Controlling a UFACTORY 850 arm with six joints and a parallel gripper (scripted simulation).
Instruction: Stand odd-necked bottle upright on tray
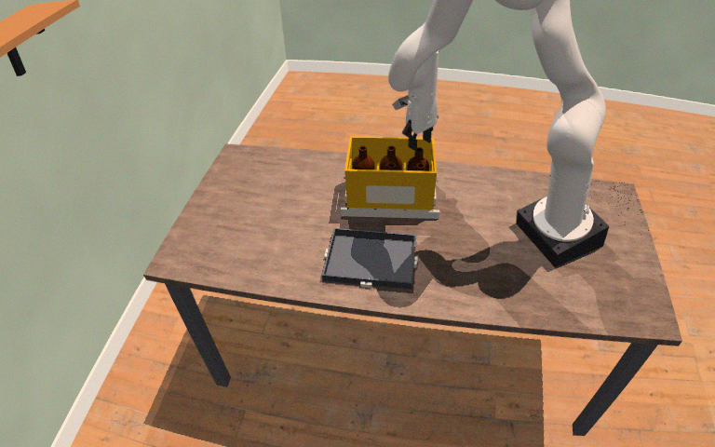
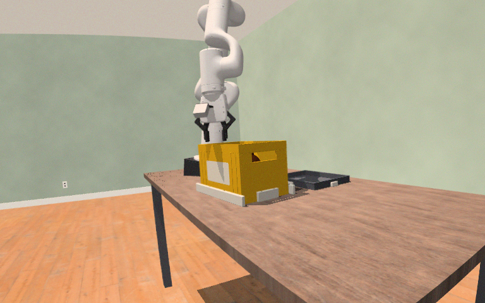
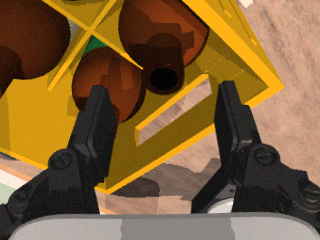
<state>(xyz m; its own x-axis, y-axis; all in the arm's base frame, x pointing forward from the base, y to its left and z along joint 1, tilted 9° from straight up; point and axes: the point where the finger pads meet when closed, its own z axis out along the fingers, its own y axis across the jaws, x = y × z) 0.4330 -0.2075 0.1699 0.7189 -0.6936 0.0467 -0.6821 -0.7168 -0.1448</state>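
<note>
Right now my hand is 9 cm short of the yellow crate, 4 cm to the right of it and 12 cm above it. The rest, counted from my hand: dark tray: 13 cm ahead, 33 cm to the left, 19 cm below.
</note>
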